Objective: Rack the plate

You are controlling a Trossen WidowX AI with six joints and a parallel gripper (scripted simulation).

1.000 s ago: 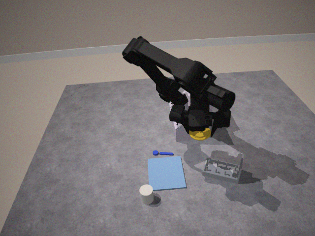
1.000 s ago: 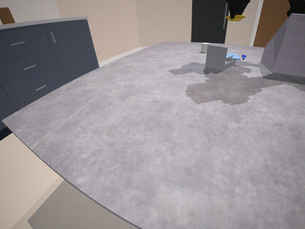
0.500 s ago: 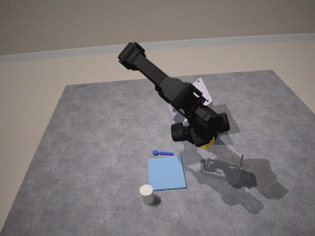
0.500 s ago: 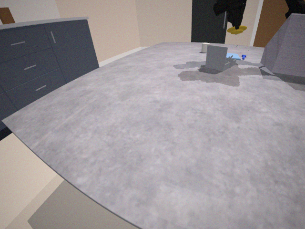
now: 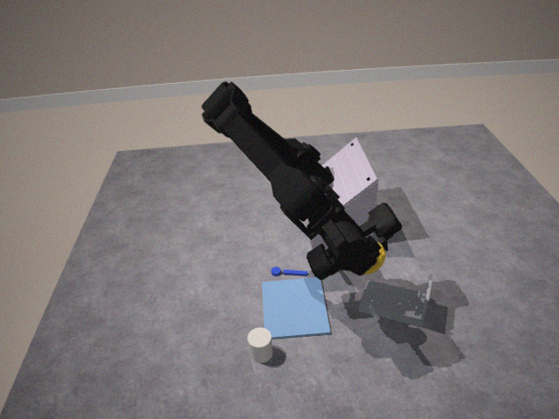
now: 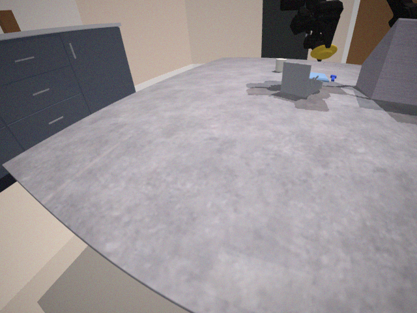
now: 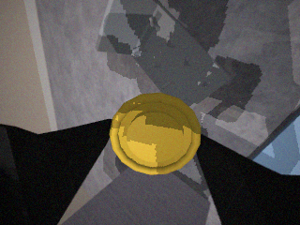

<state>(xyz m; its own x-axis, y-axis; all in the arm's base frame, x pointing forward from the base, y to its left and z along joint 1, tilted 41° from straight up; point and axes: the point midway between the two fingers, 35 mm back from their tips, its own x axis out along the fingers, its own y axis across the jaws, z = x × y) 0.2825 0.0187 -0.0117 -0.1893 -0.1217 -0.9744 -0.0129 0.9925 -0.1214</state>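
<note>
Now: gripper tip 7 cm above the grey dish rack, 5 cm short of it and 4 cm to the right of it. From my gripper tip the other things lie so: light blue mat (16 cm to the right, 9 cm below, 2 cm ahead); then yellow plate (1 cm above); then blue spoon (16 cm to the right, 9 cm below, 9 cm behind).
</note>
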